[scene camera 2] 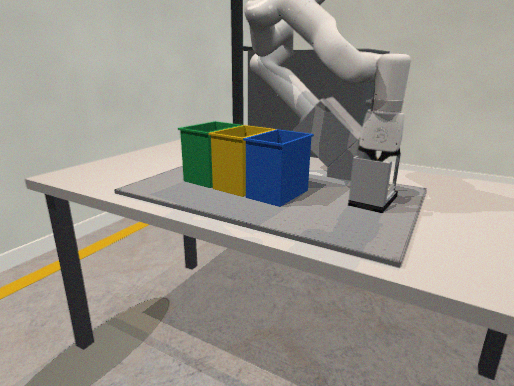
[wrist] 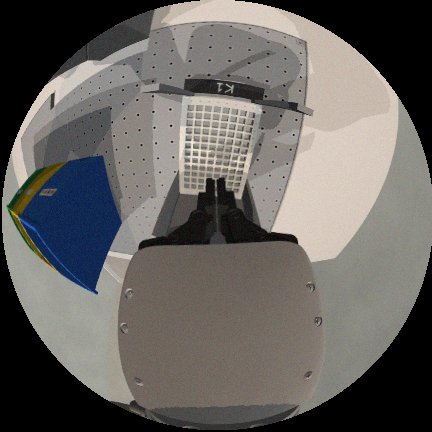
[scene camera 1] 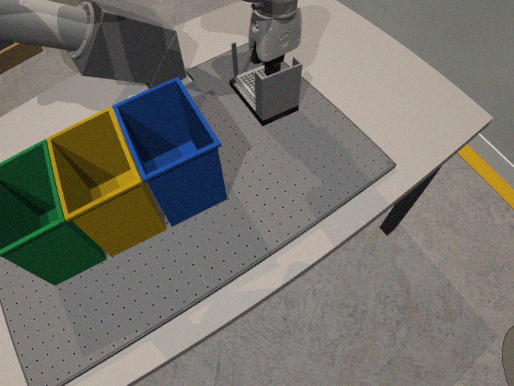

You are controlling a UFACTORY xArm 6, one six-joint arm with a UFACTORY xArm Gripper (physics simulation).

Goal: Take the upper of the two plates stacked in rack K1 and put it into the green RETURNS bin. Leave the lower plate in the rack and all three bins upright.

Labels:
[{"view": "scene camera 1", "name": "my gripper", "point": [271, 75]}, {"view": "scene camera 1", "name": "blue bin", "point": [175, 150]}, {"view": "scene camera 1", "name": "yellow bin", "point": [100, 189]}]

